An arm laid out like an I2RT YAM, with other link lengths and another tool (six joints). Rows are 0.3 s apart.
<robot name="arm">
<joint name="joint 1" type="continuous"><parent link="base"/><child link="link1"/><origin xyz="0 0 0.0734" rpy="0 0 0"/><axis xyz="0 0 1"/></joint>
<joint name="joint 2" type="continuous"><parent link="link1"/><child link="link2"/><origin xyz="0.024 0.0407 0.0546" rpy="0 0 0"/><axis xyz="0 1 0"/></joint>
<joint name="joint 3" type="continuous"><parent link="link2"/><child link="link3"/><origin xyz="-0.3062 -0.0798 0" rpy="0 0 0"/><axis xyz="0 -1 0"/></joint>
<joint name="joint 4" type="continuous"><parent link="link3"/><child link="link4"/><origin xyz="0.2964 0.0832 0.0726" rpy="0 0 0"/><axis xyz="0 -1 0"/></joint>
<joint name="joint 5" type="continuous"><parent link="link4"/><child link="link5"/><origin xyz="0.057 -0.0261 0.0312" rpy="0 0 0"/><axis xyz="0 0 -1"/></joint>
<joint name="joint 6" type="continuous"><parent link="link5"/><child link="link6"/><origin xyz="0.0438 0 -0.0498" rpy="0 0 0"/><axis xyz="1 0 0"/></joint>
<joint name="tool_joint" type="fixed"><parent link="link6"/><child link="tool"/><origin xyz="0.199 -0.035 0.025" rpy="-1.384 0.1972 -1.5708"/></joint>
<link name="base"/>
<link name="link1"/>
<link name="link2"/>
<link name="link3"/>
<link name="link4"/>
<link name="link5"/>
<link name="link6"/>
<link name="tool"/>
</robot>
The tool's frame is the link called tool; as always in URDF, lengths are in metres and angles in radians. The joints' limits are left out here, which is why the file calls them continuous.
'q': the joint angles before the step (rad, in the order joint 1, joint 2, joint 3, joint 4, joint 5, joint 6). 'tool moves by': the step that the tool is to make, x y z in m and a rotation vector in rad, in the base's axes. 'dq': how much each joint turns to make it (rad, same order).
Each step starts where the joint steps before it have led.
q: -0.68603 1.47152 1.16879 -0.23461 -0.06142 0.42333
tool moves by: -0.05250 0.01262 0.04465 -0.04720 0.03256 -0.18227
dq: 0.07245 -0.12311 0.03086 -0.15646 0.24820 0.08135
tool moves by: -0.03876 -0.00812 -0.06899 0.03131 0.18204 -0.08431
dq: -0.01075 0.03057 -0.10738 -0.02316 0.10633 -0.02302
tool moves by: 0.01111 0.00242 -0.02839 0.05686 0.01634 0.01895
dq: -0.00002 0.05368 -0.00469 0.00772 -0.03847 0.01532
